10 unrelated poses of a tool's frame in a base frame.
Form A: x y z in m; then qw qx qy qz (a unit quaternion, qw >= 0).
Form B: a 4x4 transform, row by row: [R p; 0 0 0 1], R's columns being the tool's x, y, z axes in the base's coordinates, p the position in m. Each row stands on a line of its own. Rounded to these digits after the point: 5 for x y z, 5 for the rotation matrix.
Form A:
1: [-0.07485, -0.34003, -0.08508, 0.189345, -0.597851, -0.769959, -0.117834]
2: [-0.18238, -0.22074, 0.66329, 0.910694, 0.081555, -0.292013, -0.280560]
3: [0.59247, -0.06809, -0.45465, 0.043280, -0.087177, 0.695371, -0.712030]
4: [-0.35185, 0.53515, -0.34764, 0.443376, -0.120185, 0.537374, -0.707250]
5: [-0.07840, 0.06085, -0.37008, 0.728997, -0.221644, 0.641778, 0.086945]
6: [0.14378, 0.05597, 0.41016, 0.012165, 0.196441, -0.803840, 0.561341]
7: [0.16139, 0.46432, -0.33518, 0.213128, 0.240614, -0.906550, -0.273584]
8: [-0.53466, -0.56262, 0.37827, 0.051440, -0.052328, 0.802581, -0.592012]
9: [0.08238, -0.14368, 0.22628, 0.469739, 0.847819, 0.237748, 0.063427]
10: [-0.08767, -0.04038, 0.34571, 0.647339, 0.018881, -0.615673, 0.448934]
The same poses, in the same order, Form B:
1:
-0.21344, 0.96526, -0.15068, -0.07485
0.87602, 0.25738, 0.40786, -0.34003
0.43247, -0.04495, -0.90053, -0.08508
0, 0, 0, 1

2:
0.67203, 0.46338, -0.57763, -0.18238
-0.55864, 0.82927, 0.01531, -0.22074
0.48611, 0.31240, 0.81615, 0.66329
0, 0, 0, 1

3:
-0.98105, -0.05961, 0.18434, 0.59247
-0.18287, -0.02917, -0.98270, -0.06809
0.06395, -0.99780, 0.01772, -0.45465
0, 0, 0, 1

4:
-0.57795, 0.49799, 0.64652, -0.35185
-0.75632, -0.02929, -0.65354, 0.53515
-0.30652, -0.86669, 0.39357, -0.34764
0, 0, 0, 1

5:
0.16112, -0.41126, 0.89717, -0.07840
-0.15773, 0.88663, 0.43475, 0.06085
-0.97425, -0.21156, 0.07799, -0.37008
0, 0, 0, 1

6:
-0.92253, -0.32947, 0.20098, 0.14378
-0.30216, 0.29261, -0.90724, 0.05597
0.24010, -0.89768, -0.36950, 0.41016
0, 0, 0, 1

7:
-0.79336, -0.31964, -0.51808, 0.16139
-0.55287, 0.73451, 0.39347, 0.46432
0.25477, 0.59860, -0.75946, -0.33518
0, 0, 0, 1

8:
-0.98923, -0.02309, 0.14453, -0.53466
-0.14490, 0.29357, -0.94489, -0.56262
-0.02061, -0.95566, -0.29375, 0.37827
0, 0, 0, 1

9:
0.87891, 0.34355, 0.33091, 0.08238
0.46272, -0.44564, -0.76635, -0.14368
-0.11581, 0.82667, -0.55064, 0.22628
0, 0, 0, 1

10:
-0.16119, -0.60447, -0.78015, -0.08767
0.55798, 0.59620, -0.57724, -0.04038
0.81405, -0.52835, 0.24118, 0.34571
0, 0, 0, 1

